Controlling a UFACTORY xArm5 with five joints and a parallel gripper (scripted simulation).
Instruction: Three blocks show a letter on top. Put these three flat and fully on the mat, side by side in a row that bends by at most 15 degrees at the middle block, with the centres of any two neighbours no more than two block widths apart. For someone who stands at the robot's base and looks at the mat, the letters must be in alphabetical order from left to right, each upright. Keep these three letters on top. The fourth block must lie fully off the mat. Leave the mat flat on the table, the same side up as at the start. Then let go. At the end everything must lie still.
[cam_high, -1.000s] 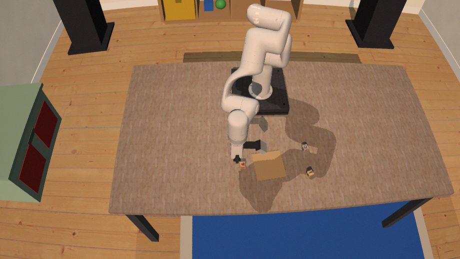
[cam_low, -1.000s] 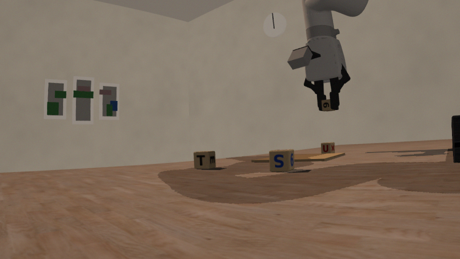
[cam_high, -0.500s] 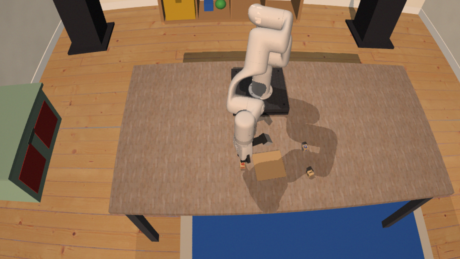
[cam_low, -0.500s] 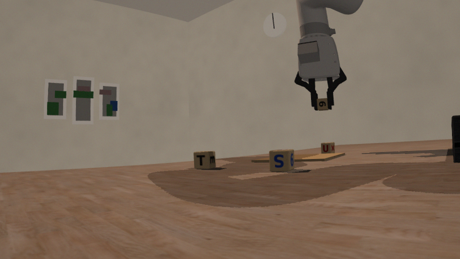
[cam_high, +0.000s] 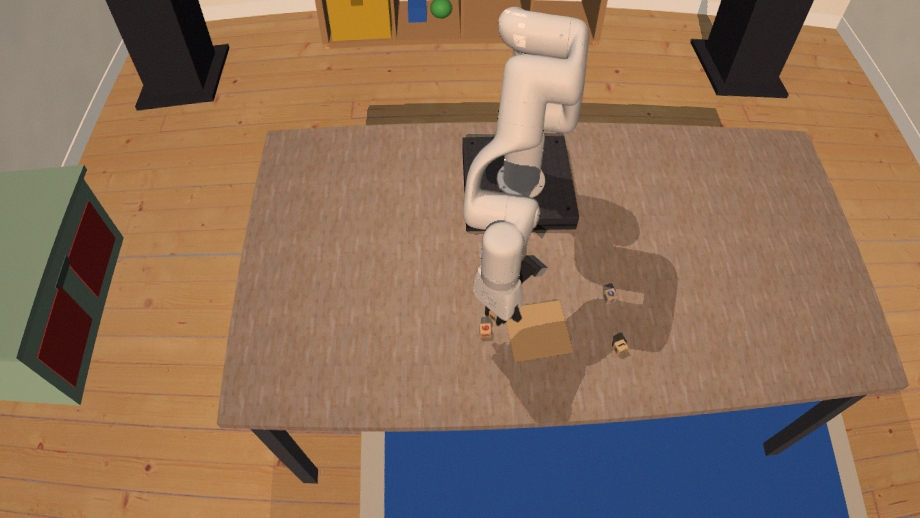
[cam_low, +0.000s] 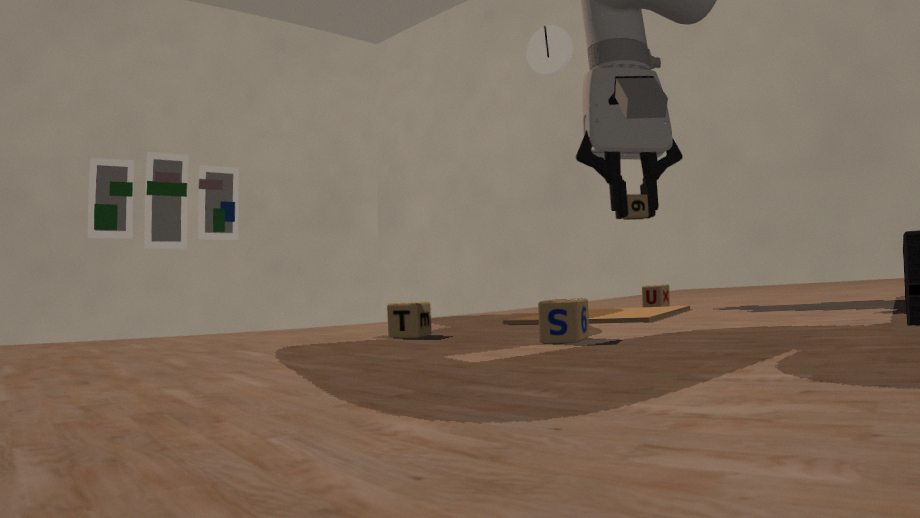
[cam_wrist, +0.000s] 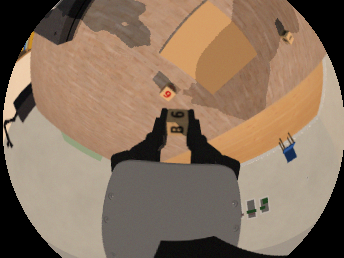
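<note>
Right now my hand is 120 mm above the tan mat, 100 mm to the right of it and 10 mm past it. Also, from my hand: letter block: 110 mm below, 20 mm to the right, 10 mm behind.
</note>
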